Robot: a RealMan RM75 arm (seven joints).
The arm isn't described. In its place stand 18 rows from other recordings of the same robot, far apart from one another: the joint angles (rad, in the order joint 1, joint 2, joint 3, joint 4, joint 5, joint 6, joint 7), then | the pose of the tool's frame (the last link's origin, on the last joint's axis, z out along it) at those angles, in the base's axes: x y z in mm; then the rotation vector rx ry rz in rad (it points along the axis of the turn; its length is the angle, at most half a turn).
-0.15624, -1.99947, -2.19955, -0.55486, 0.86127, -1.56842, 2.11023 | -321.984, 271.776, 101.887, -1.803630, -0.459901, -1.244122
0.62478, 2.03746, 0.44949, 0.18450, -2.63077, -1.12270, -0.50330 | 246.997, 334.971, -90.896, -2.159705, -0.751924, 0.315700
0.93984, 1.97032, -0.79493, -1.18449, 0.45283, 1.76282, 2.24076 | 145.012, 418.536, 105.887, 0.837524, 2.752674, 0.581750
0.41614, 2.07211, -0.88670, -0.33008, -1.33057, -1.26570, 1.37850 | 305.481, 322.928, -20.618, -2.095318, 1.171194, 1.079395
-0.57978, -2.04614, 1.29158, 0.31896, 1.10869, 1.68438, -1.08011 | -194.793, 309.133, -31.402, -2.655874, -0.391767, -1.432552
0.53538, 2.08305, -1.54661, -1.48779, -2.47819, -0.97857, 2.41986 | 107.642, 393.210, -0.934, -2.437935, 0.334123, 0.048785
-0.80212, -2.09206, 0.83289, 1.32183, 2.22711, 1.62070, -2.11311 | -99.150, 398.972, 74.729, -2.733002, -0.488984, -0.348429
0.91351, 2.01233, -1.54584, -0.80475, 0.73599, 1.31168, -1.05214 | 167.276, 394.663, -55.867, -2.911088, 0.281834, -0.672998
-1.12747, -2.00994, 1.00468, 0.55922, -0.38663, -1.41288, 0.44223 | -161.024, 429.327, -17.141, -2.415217, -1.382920, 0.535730
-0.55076, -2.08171, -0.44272, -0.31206, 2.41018, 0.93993, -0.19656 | -252.448, 324.330, -116.204, -2.228938, -0.417175, -0.665837
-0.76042, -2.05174, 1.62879, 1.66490, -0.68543, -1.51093, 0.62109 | -34.215, 339.563, -11.931, -2.777416, -0.090741, 0.289431
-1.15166, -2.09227, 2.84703, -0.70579, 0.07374, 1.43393, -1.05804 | -211.826, 421.708, 11.039, -2.789650, -0.134234, 0.001743
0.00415, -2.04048, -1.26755, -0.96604, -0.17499, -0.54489, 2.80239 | -307.454, 304.044, -6.777, -1.655351, -0.817052, -0.698097
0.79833, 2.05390, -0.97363, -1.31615, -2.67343, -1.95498, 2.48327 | 163.756, 359.938, 65.893, -2.647528, 1.142017, -0.502048
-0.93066, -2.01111, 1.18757, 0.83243, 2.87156, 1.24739, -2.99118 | -199.160, 446.401, 19.999, -2.015619, -1.330200, 0.412865
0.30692, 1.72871, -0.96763, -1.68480, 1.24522, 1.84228, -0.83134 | 196.682, 292.011, 187.690, -2.667466, 0.675341, 0.011209
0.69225, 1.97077, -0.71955, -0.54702, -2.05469, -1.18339, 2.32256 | 268.036, 409.926, 27.248, -2.104687, 1.703517, 0.659901
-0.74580, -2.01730, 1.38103, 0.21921, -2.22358, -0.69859, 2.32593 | -260.734, 426.273, -43.725, -2.248610, -0.497407, -0.389263
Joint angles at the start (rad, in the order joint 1, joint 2, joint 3, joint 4, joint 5, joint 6, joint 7): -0.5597 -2.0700 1.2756 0.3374 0.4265 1.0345 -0.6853
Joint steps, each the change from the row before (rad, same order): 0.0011 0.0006 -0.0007 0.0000 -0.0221 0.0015 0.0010; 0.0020 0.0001 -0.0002 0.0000 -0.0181 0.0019 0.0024; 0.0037 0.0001 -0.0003 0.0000 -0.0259 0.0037 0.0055; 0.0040 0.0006 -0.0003 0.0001 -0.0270 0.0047 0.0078; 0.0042 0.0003 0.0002 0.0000 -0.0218 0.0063 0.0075; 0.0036 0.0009 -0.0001 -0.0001 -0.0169 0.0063 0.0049; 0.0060 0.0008 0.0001 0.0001 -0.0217 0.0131 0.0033; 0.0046 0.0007 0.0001 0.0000 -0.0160 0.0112 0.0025; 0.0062 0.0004 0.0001 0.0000 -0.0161 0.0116 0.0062; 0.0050 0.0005 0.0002 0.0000 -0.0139 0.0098 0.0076; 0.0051 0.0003 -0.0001 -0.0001 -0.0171 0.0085 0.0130; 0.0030 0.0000 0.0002 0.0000 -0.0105 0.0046 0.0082; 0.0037 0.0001 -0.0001 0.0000 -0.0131 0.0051 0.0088
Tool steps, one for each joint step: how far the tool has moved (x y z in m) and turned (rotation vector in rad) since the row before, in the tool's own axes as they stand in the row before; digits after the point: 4 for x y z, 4 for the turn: 0.0019 -0.0026 -0.0005 0.0154 0.0130 -0.0100; 0.0013 -0.0021 -0.0008 0.0128 0.0104 -0.0071; 0.0018 -0.0031 -0.0015 0.0185 0.0152 -0.0081; 0.0021 -0.0034 -0.0016 0.0191 0.0165 -0.0056; 0.0017 -0.0026 -0.0017 0.0145 0.0145 -0.0034; 0.0017 -0.0023 -0.0014 0.0112 0.0123 -0.0028; 0.0024 -0.0027 -0.0023 0.0123 0.0191 -0.0067; 0.0020 -0.0020 -0.0018 0.0084 0.0153 -0.0045; 0.0018 -0.0023 -0.0024 0.0098 0.0149 -0.0009; 0.0016 -0.0019 -0.0020 0.0083 0.0128 0.0019; 0.0017 -0.0024 -0.0020 0.0120 0.0134 0.0058; 0.0009 -0.0014 -0.0012 0.0074 0.0076 0.0037; 0.0012 -0.0019 -0.0015 0.0100 0.0092 0.0034
